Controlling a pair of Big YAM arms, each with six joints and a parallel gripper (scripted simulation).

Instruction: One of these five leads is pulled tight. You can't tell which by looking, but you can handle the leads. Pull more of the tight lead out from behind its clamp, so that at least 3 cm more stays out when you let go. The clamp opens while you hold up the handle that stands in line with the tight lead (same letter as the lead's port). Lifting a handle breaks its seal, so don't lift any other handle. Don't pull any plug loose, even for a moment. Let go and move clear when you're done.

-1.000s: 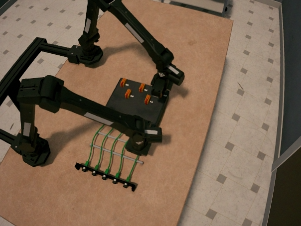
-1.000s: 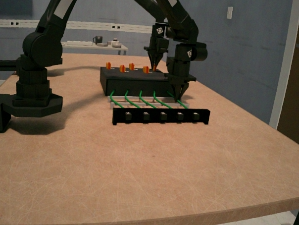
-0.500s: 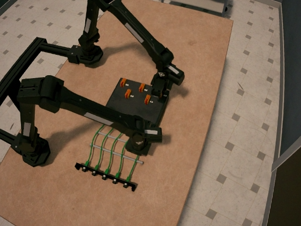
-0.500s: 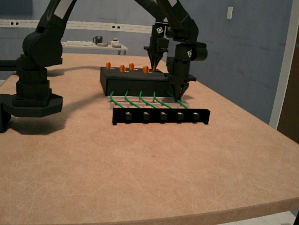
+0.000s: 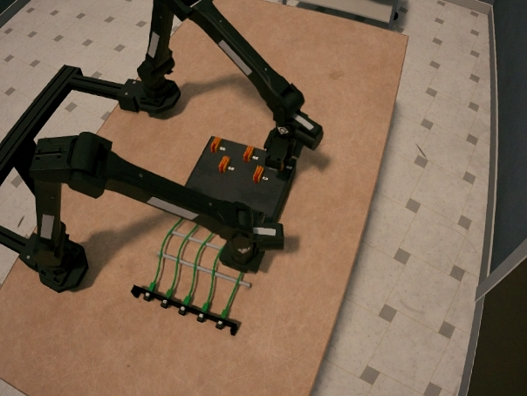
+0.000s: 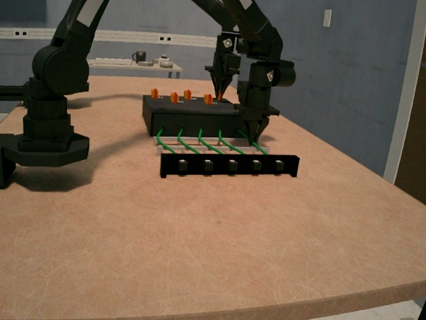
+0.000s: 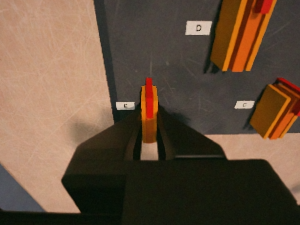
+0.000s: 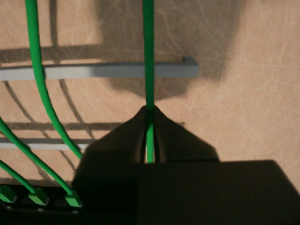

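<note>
My left hand is 2 cm to the left of the orange handle and 1 cm above it.
</note>
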